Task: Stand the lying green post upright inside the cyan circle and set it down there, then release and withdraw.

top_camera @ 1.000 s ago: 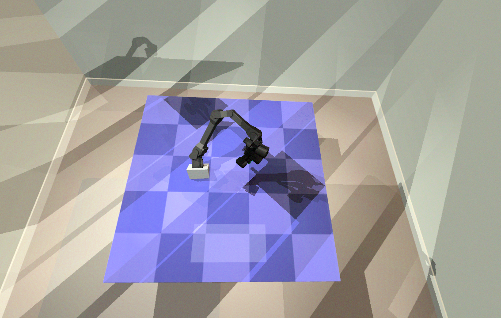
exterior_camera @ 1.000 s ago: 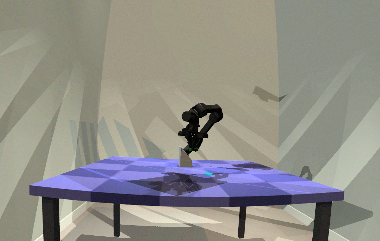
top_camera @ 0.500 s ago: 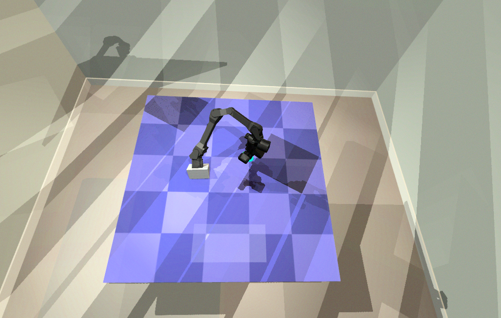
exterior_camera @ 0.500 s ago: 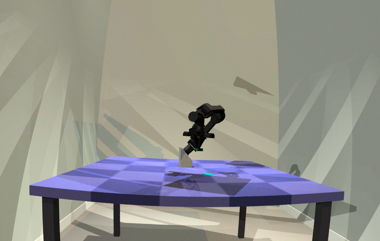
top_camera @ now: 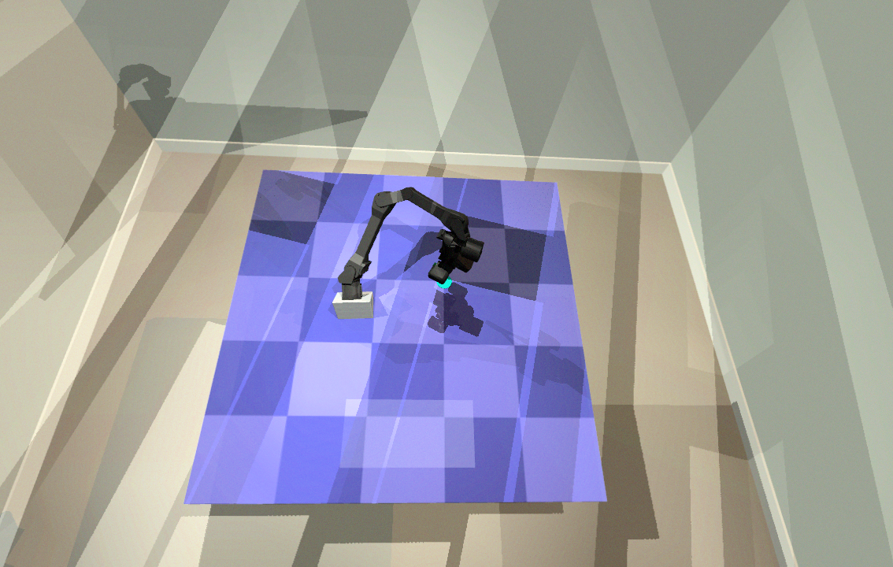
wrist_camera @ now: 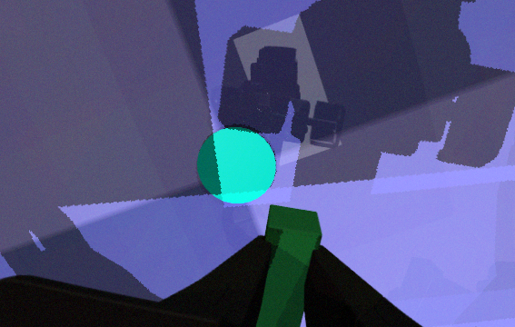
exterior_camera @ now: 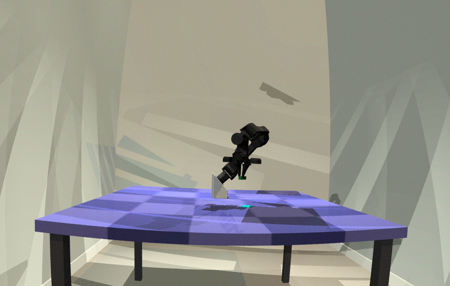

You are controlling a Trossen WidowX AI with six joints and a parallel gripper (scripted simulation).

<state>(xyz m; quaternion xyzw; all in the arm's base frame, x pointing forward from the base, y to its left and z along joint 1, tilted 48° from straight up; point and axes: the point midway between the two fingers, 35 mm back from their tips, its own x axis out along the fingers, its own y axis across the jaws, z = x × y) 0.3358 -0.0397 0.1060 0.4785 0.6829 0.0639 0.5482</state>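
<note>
The cyan circle lies 10 mm ahead of my gripper tip, 30 mm to the left of it and 140 mm below it. From my gripper tip the other things lie so: green post 20 mm behind, 10 mm to the left.
</note>
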